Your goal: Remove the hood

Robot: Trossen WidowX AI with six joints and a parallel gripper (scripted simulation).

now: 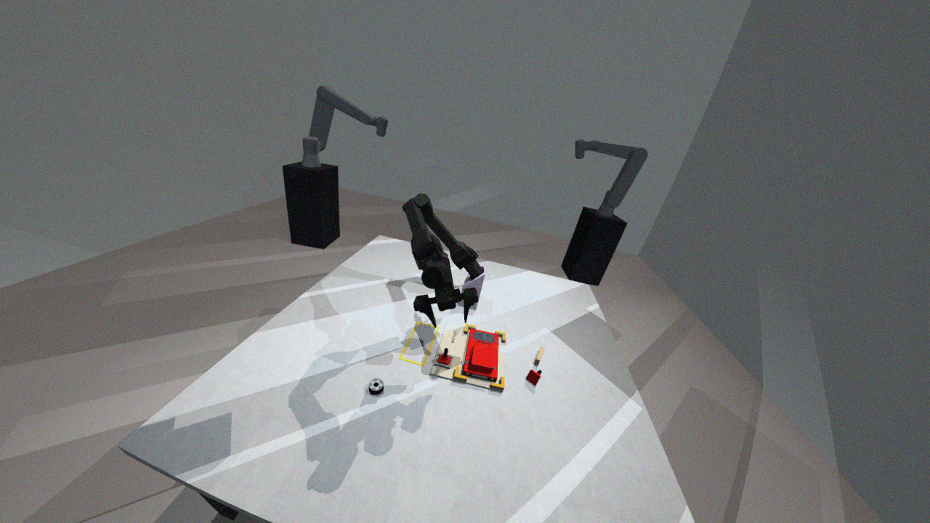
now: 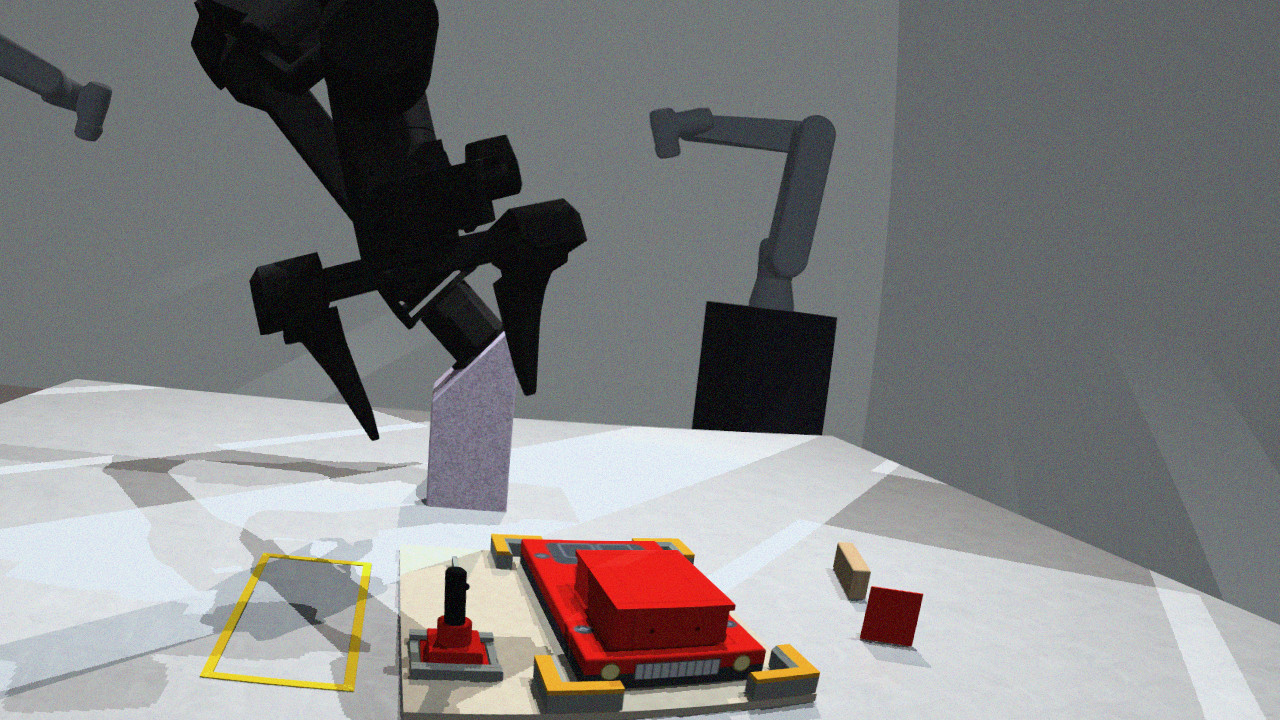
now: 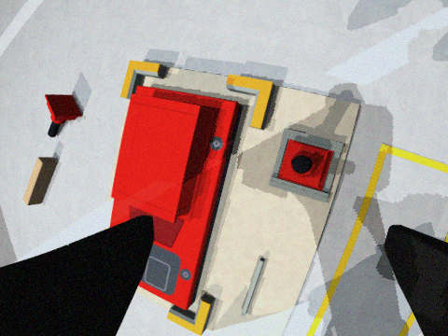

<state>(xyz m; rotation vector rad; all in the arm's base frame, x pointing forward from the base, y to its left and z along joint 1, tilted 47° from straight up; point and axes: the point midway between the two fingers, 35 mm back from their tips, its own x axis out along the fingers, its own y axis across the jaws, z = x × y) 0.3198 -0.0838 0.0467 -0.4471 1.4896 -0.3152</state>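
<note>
Right now the red hood is 1 cm ahead of my gripper tip, 12 cm to the left of it and 10 cm below it. The rest, counted from my gripper tip: tan block (6 cm behind, 34 cm to the left, 13 cm below); then red mount (3 cm ahead, 11 cm below); then black wheel (16 cm ahead, 18 cm to the right, 13 cm below).
</note>
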